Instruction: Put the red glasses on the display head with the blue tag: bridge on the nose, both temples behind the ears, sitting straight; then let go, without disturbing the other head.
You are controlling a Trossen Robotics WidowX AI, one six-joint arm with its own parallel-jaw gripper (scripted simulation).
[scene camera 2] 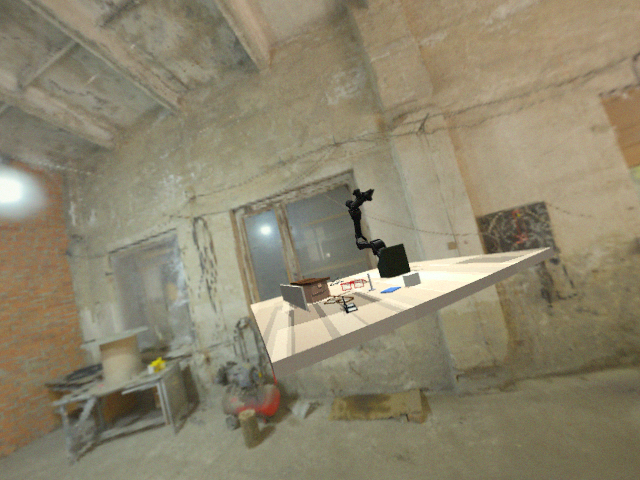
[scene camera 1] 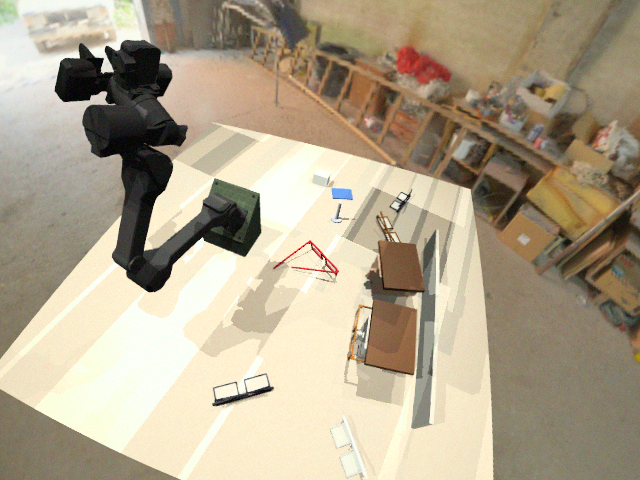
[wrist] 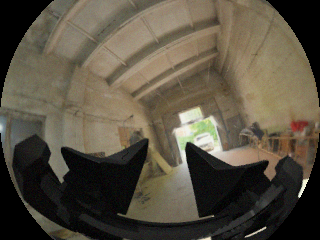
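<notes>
I can see my gripper (scene camera 1: 93, 46), which appears in the wrist view (wrist: 167, 144) as well. Then there is a grey panel (scene camera 1: 424, 397), and I see it too.
</notes>
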